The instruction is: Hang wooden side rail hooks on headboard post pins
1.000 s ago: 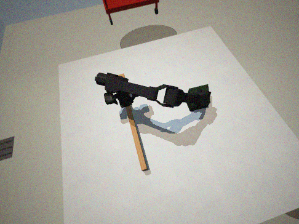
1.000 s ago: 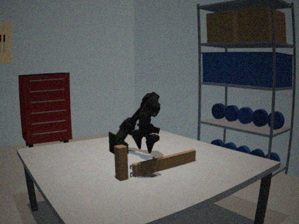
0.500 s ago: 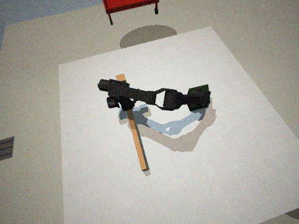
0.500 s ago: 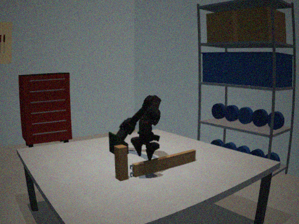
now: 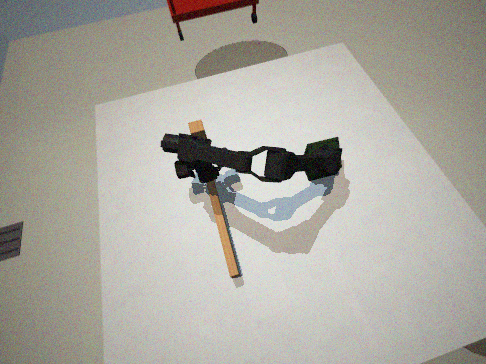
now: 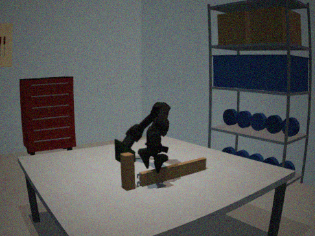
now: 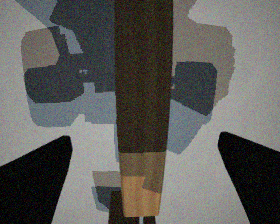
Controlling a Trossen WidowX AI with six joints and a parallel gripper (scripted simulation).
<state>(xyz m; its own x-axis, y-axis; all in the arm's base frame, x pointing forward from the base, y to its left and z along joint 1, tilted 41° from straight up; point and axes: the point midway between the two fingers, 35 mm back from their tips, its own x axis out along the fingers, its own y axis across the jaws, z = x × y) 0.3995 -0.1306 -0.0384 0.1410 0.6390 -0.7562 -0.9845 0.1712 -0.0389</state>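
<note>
My gripper tip is 13 cm to the left of the headboard post, 3 cm past it and 1 cm below it.
</note>
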